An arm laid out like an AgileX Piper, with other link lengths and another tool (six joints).
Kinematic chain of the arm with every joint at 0, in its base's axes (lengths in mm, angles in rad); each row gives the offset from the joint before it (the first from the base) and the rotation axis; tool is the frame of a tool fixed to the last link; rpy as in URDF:
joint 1: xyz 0 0 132.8 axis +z
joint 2: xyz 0 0 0 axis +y
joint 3: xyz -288.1 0 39.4 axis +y
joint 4: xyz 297.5 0 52.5 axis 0.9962 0 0.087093
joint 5: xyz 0 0 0 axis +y
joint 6: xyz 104.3 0 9.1 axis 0.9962 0 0.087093
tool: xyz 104.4 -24 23.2 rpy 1.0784 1.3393 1.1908
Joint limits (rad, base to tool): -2.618..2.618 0..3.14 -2.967..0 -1.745..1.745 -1.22..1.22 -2.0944..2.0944
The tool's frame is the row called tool.
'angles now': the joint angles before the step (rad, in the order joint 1, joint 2, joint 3, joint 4, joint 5, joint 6). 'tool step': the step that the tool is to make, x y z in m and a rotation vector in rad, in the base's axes. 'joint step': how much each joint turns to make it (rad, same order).
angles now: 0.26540 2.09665 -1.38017 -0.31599 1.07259 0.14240
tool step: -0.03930 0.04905 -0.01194 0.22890 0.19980 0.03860
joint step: 0.00596 0.00000 0.00002 0.30259 0.09971 -0.22887
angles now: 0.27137 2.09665 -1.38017 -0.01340 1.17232 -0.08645
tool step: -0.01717 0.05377 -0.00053 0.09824 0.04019 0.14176
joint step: 0.08909 -0.00185 0.00000 0.09783 0.01325 -0.11301
